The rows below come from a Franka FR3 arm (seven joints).
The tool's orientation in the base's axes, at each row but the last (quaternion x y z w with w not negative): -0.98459, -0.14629, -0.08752, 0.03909; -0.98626, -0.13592, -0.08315, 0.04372; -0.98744, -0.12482, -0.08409, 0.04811; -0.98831, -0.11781, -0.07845, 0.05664; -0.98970, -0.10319, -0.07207, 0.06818; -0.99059, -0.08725, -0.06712, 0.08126; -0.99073, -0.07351, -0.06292, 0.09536
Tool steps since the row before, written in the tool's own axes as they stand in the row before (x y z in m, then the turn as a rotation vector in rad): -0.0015, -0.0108, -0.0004, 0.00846, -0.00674, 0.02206; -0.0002, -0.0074, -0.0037, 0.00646, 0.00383, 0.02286; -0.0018, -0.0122, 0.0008, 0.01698, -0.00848, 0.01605; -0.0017, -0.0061, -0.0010, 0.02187, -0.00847, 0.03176; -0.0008, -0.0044, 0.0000, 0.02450, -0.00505, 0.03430; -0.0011, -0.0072, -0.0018, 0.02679, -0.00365, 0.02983; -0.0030, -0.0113, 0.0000, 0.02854, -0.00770, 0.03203
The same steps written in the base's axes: -0.0047, 0.0098, 0.0007, 0.00953, 0.01107, -0.01975; -0.0028, 0.0066, 0.0041, 0.01066, 0.00050, -0.02156; -0.0047, 0.0114, -0.0002, 0.01652, 0.01409, -0.01210; -0.0032, 0.0054, 0.0013, 0.02345, 0.01722, -0.02669; -0.0017, 0.0041, 0.0004, 0.02705, 0.01480, -0.02918; -0.0026, 0.0065, 0.0027, 0.02901, 0.01304, -0.02468; -0.0047, 0.0106, 0.0016, 0.03034, 0.01764, -0.02585
